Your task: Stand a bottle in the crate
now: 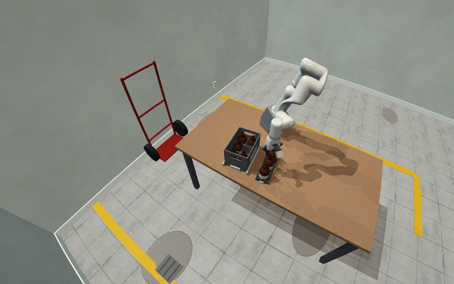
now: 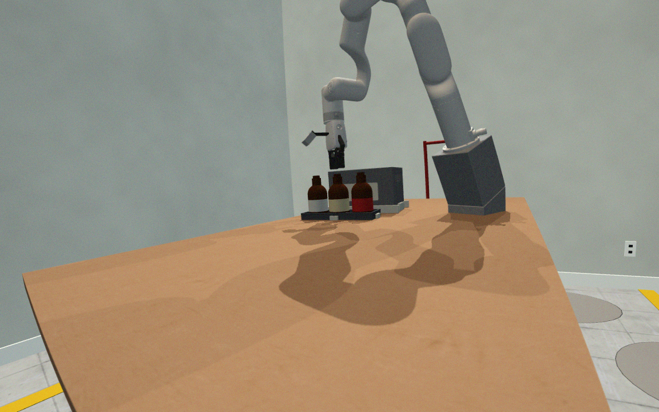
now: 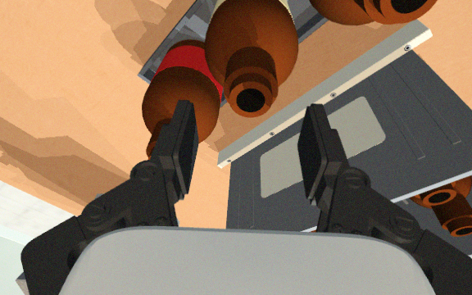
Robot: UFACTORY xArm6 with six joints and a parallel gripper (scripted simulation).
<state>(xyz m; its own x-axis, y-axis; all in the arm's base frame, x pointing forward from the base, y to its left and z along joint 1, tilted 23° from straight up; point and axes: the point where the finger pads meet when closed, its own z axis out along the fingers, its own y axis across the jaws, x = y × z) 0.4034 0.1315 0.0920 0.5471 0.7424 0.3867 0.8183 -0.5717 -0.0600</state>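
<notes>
Right now the dark tray is 180 mm below my hand. The rest, counted from my hand: grey crate (10 mm ahead, 230 mm to the right, 110 mm below).
</notes>
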